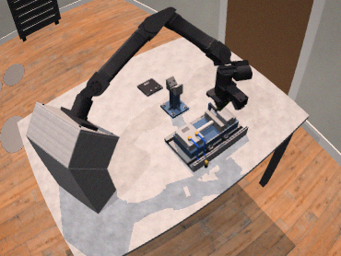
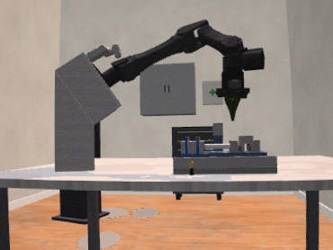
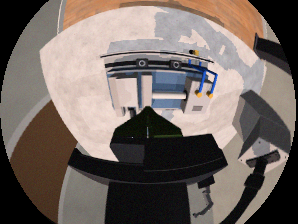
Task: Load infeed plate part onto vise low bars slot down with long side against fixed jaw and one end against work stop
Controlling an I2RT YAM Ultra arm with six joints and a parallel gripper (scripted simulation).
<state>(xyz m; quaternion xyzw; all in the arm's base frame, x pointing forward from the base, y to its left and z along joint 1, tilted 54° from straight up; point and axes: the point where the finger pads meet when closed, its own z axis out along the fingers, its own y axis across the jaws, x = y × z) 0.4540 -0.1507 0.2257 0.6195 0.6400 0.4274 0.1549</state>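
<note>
Right now the grey part is 8 cm below my hand, 4 cm ahead of it and 1 cm to the left of it. Round my hand: fixed jaw (9 cm below, 6 cm ahead, 3 cm to the left); then moving jaw (9 cm below, 2 cm to the left); then air cylinder rod (9 cm below, 5 cm behind).
</note>
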